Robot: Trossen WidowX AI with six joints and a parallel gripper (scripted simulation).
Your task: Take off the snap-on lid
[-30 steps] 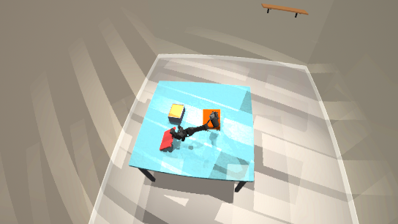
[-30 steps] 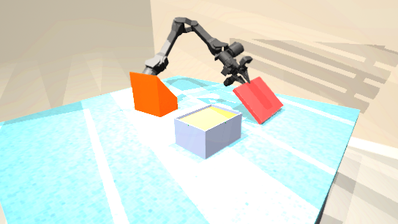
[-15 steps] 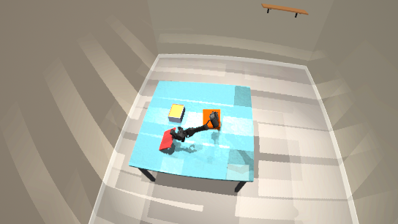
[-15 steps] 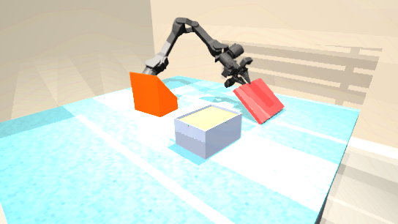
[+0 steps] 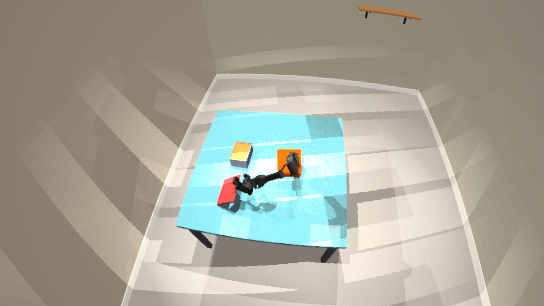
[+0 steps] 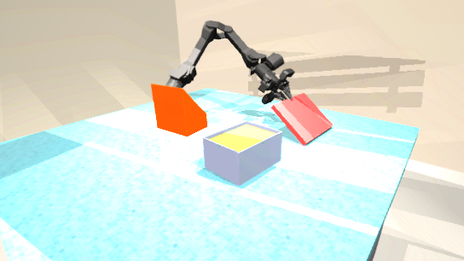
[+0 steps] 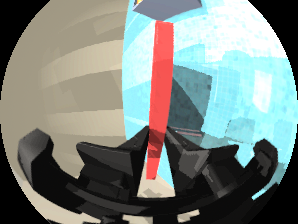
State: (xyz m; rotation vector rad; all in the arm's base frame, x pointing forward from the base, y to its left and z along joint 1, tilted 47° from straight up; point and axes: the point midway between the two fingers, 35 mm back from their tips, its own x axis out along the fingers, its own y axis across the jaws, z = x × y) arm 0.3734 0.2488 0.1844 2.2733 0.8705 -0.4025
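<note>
Right now my gripper tip is 7 cm short of the red lid, 1 cm to the left of it and 5 cm above it. From my gripper tip the other things lie so: grey storage box: 4 cm ahead, 37 cm to the right, 6 cm below.
</note>
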